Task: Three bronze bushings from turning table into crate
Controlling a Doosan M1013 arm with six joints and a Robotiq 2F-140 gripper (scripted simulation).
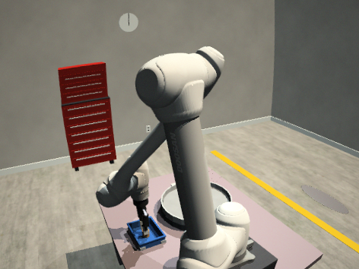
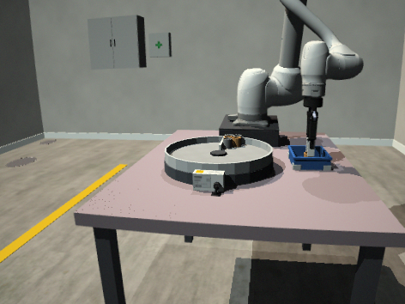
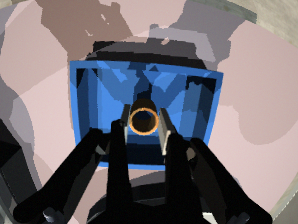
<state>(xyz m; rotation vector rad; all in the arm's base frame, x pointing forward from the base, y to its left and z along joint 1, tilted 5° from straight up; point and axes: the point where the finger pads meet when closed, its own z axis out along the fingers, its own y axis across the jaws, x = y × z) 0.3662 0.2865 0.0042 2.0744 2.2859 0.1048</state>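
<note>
Right now my hand is 40 mm above the blue crate and 10 mm to the left of it.
</note>
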